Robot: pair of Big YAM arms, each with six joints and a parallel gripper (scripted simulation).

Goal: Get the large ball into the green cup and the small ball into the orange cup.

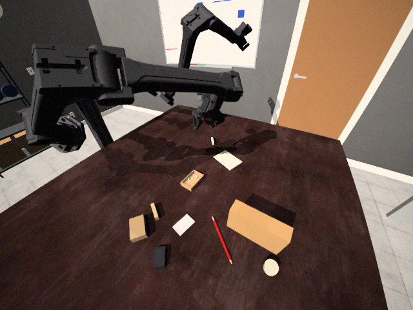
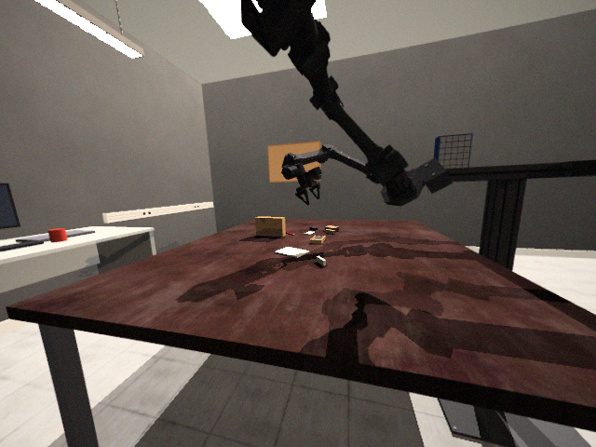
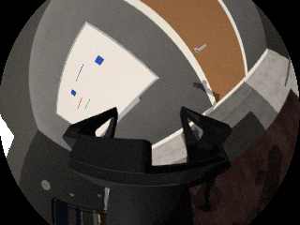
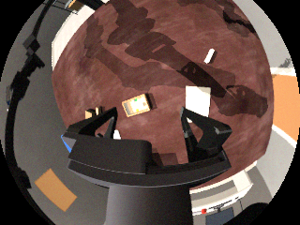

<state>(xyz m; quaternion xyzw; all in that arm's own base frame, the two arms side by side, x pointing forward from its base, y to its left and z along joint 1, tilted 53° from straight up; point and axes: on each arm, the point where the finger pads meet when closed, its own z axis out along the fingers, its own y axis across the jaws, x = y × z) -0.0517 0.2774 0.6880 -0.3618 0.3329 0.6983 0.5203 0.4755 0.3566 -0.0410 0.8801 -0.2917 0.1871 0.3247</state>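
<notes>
Now: the wooden puzzle 1 cm ahead of my right hand, 13 cm to the right of it and 25 cm below it. Also, from my right hand: white block (10 cm behind, 23 cm to the left, 24 cm below); pale flat card (8 cm ahead, 12 cm to the left, 25 cm below); cardboard box (37 cm ahead, 20 cm to the right, 19 cm below).
</notes>
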